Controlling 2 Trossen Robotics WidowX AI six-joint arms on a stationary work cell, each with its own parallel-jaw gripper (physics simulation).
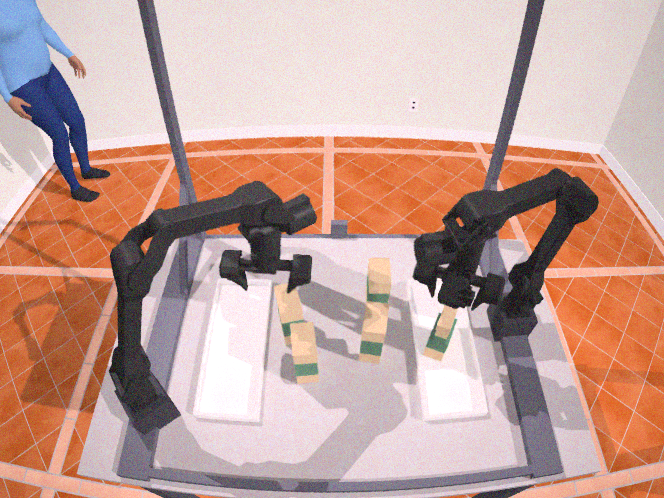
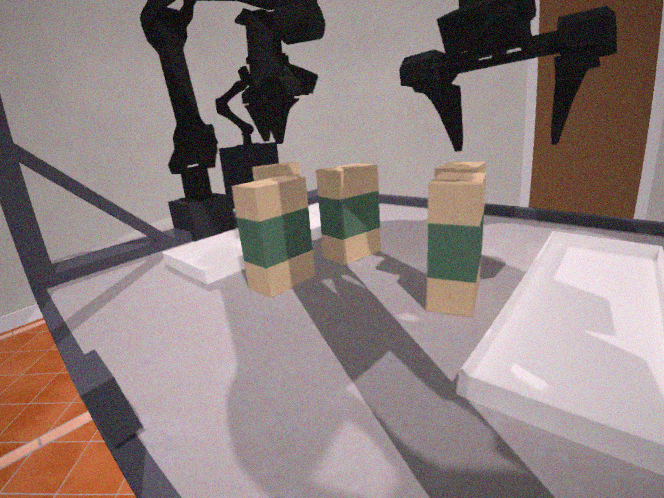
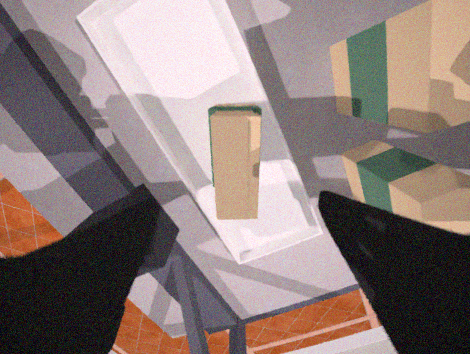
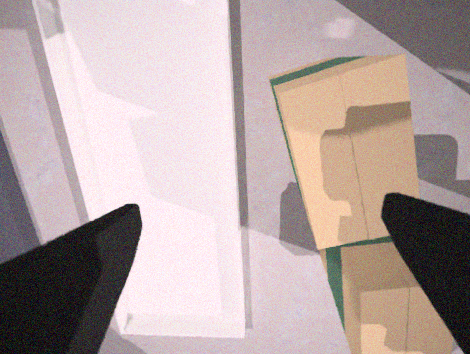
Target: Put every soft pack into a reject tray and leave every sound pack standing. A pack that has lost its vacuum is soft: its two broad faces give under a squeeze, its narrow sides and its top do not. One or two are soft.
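Where they show: left gripper, fingertip midpoint: (image 2: 272, 142) (image 3: 238, 202); right gripper, fingertip midpoint: (image 1: 267, 290) (image 2: 503, 148) (image 4: 261, 209); left arm's base, link origin: (image 1: 516, 307) (image 2: 198, 198); right arm's base, link origin: (image 1: 140, 395).
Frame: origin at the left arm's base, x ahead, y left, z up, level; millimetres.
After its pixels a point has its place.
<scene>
A tan pack with a green band (image 1: 439, 338) {x 232, y 85, z 18 mm} (image 2: 276, 171) {x 227, y 38, z 53 mm} (image 3: 235, 165) {x 216, y 55, z 64 mm} stands upright in the right-hand tray (image 1: 449, 396) {x 202, y 193, z -76 mm} (image 2: 206, 262) {x 188, y -107, z -76 mm} (image 3: 175, 60) {x 190, y 165, z -77 mm}. My left gripper (image 1: 453, 301) {x 215, y 48, z 103 mm} (image 2: 273, 140) {x 215, y 48, z 103 mm} (image 3: 238, 202) {x 215, y 48, z 103 mm} is open and empty above it. Four similar packs stand on the table: a far-middle one (image 1: 378, 278) {x 364, y -62, z 60 mm} (image 2: 273, 235) {x 382, y -110, z -1 mm}, a near-middle one (image 1: 373, 332) {x 388, y 86, z 59 mm} (image 2: 348, 217) {x 399, y 18, z -8 mm}, a far-left one (image 1: 290, 308) {x 565, y 20, z 61 mm} (image 2: 454, 241) {x 584, y -49, z 4 mm} (image 4: 350, 165) {x 575, y -11, z 61 mm} and a near-left one (image 1: 304, 351) {x 532, y 130, z 61 mm} (image 2: 461, 165) {x 541, y 83, z 62 mm} (image 4: 400, 305) {x 542, y 71, z 61 mm}. My right gripper (image 1: 267, 289) {x 615, y -6, z 91 mm} (image 2: 506, 146) {x 615, y -6, z 91 mm} (image 4: 261, 209) {x 615, y -6, z 91 mm} is open and empty, above and between the left-hand tray and the far-left pack.
The left-hand tray (image 1: 214, 369) {x 760, y 109, z -76 mm} (image 2: 536, 348) {x 675, y -71, z -76 mm} (image 4: 175, 125) {x 692, y -7, z -77 mm} holds no pack. Dark frame rails (image 1: 525, 396) {x 14, y 224, z -59 mm} run along the table sides, with posts (image 1: 166, 96) {x 864, y -326, z 422 mm} at the far corners. A person (image 1: 42, 91) stands beyond the table at the far left.
</scene>
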